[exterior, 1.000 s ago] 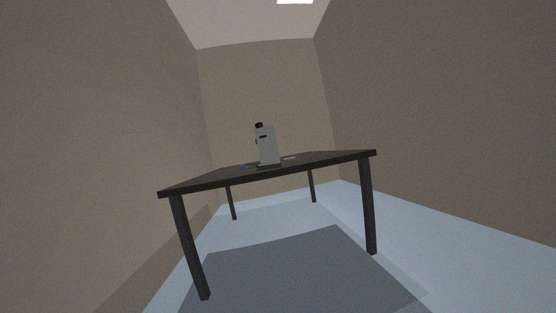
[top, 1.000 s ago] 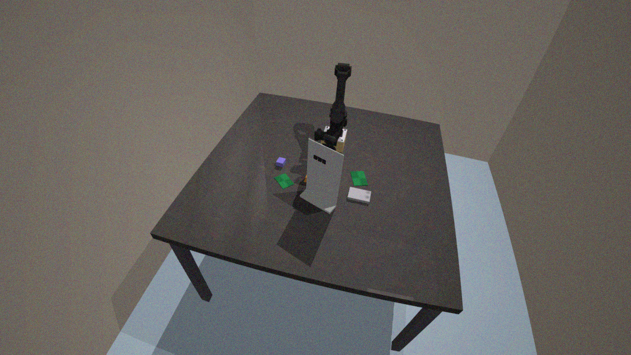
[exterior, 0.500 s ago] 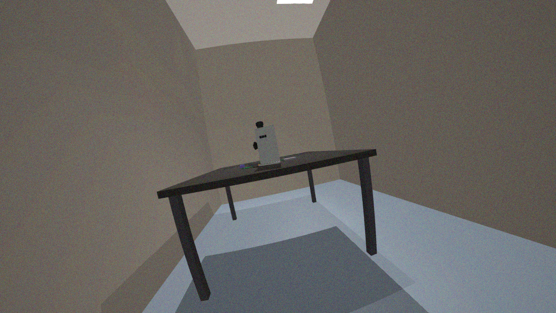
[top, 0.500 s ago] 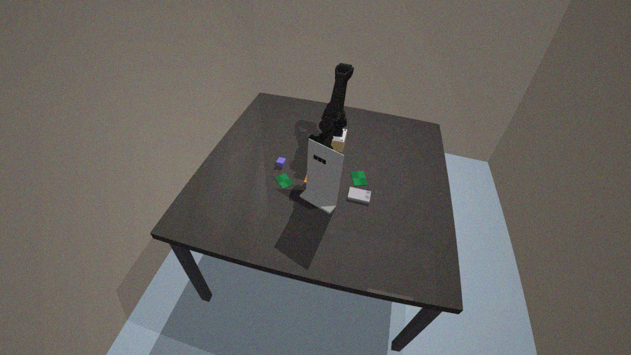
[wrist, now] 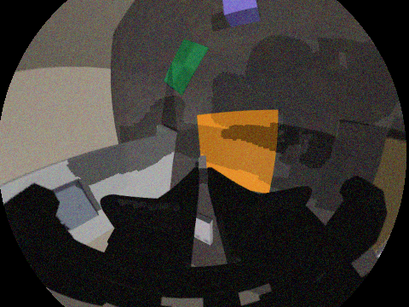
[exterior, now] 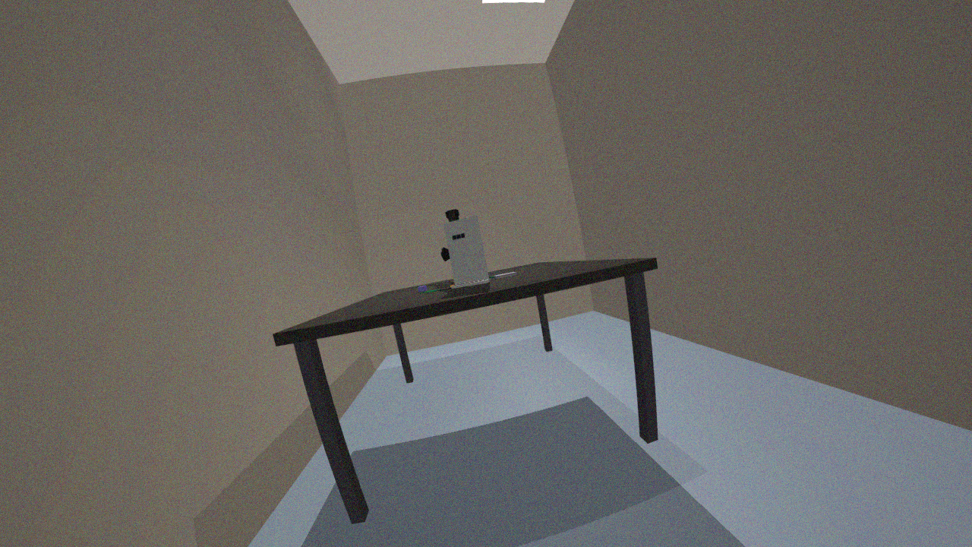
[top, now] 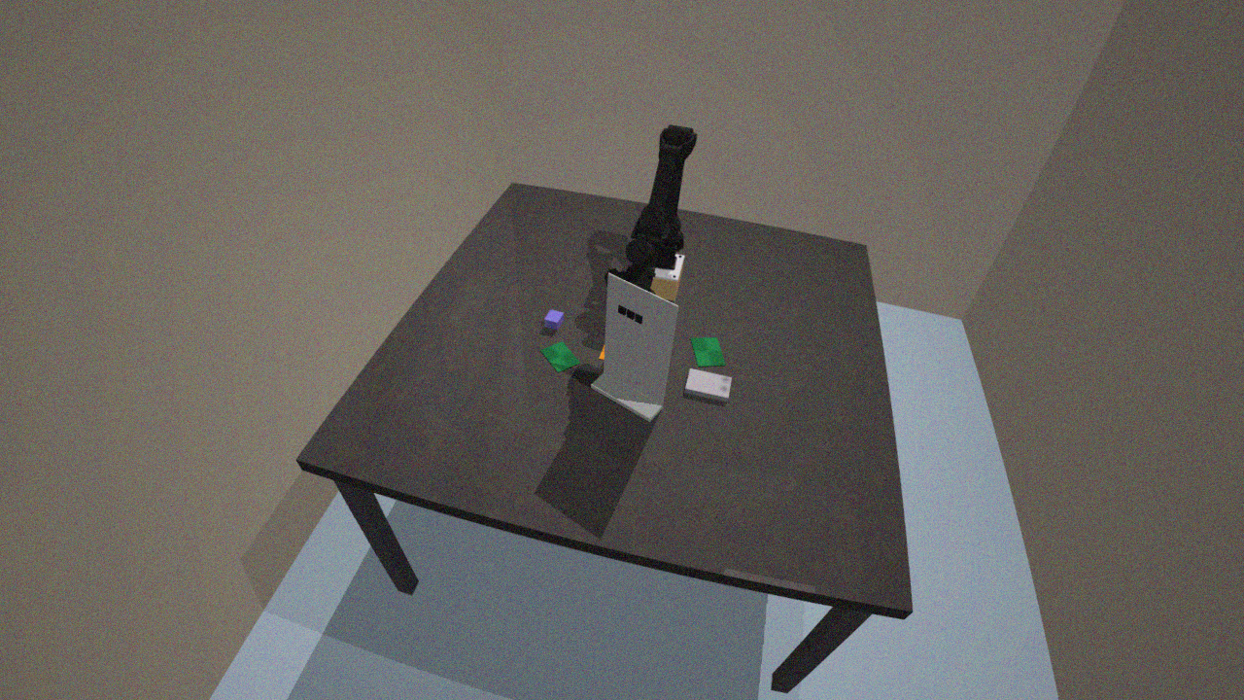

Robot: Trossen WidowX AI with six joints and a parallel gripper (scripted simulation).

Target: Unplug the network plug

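Now: the orange square patch 7 cm below my gripper tip and 1 cm behind it. Round my gripper tip: purple cube (20 cm to the right, 6 cm below, 6 cm behind); then grey tile (22 cm to the left, 8 cm ahead, 7 cm below); then upright white panel (14 cm ahead, 7 cm above, 2 cm to the left).
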